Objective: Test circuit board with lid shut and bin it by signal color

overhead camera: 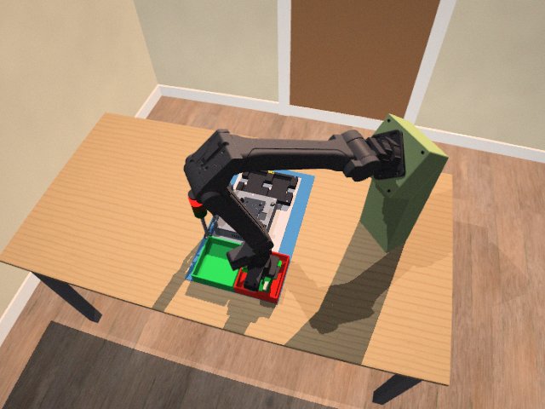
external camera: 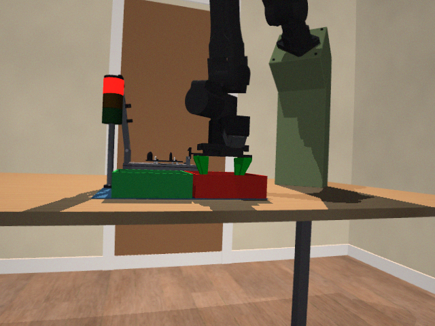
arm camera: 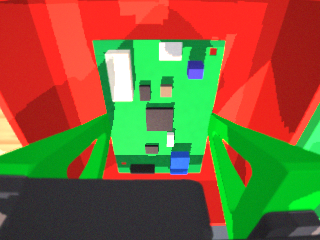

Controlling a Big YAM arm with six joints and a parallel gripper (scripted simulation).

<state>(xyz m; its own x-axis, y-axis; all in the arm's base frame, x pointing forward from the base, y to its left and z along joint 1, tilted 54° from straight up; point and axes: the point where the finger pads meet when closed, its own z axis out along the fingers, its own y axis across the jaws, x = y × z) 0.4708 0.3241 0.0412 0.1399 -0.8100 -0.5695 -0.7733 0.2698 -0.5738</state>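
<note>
Right now my hand is right at the red bin. Round my hand: green bin (15 cm ahead, 3 cm to the left); latch hook (7 cm ahead, 13 cm to the right, 7 cm above); green circuit board (right at my hand).
</note>
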